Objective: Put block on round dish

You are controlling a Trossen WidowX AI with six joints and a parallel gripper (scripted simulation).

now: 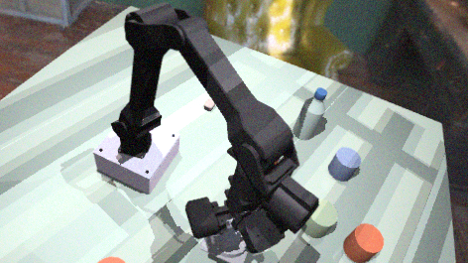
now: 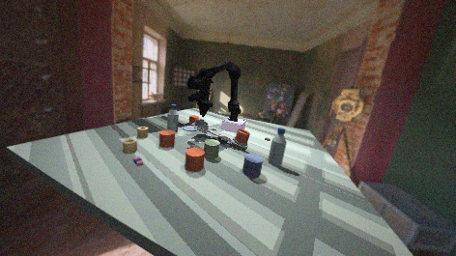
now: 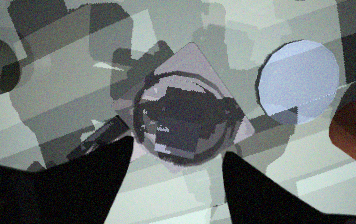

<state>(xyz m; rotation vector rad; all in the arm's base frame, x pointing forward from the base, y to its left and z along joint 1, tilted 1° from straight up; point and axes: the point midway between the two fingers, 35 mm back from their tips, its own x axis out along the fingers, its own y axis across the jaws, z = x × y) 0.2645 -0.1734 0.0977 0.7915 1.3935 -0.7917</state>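
Now: the balance beam 2 cm ahead of my gripper tip, 12 cm to the left of it and 9 cm below it. Round my gripper tip: blue-red block 36 cm ahead, 12 cm to the right, 12 cm below; then green cylinder 21 cm ahead, 14 cm to the left, 9 cm below; then blue cylinder 27 cm ahead, 33 cm to the left, 9 cm below.
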